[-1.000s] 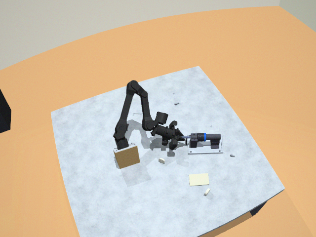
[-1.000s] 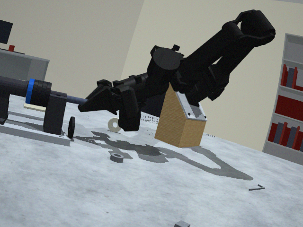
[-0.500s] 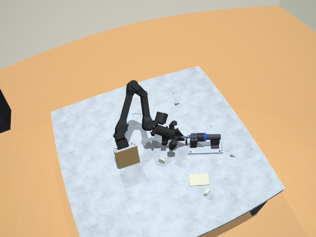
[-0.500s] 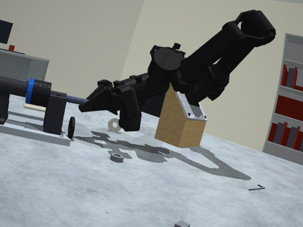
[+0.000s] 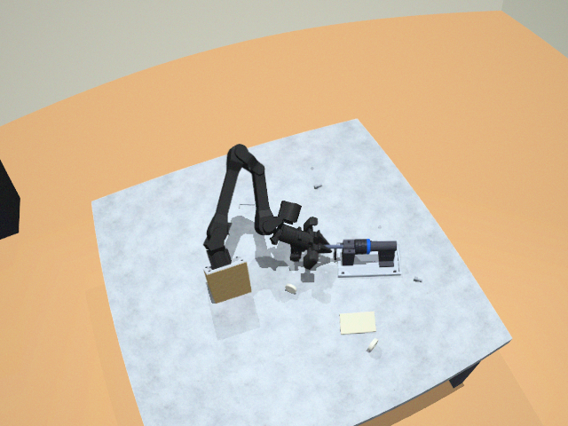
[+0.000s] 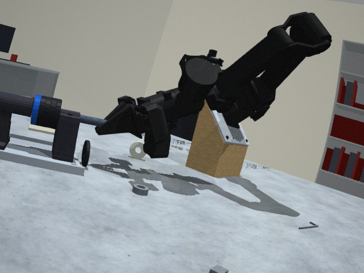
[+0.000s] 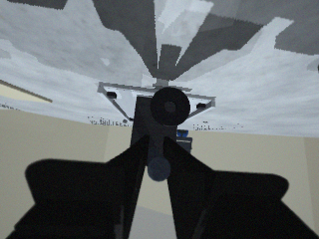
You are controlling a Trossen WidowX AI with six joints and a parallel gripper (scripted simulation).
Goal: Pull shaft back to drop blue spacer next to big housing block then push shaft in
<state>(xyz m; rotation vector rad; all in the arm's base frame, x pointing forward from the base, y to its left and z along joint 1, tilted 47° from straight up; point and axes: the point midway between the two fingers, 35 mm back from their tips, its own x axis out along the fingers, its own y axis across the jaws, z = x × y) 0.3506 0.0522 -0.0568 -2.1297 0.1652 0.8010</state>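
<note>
Now: gripper tip 40 mm above the black disc, 20 mm short of it and 10 mm to the right of it. Round my gripper tip: grey ring 130 mm to the left, 60 mm below, 10 mm behind; blue spacer 120 mm ahead, 50 mm to the right, 20 mm above; dark shaft 50 mm ahead, 20 mm to the right, 20 mm above.
</note>
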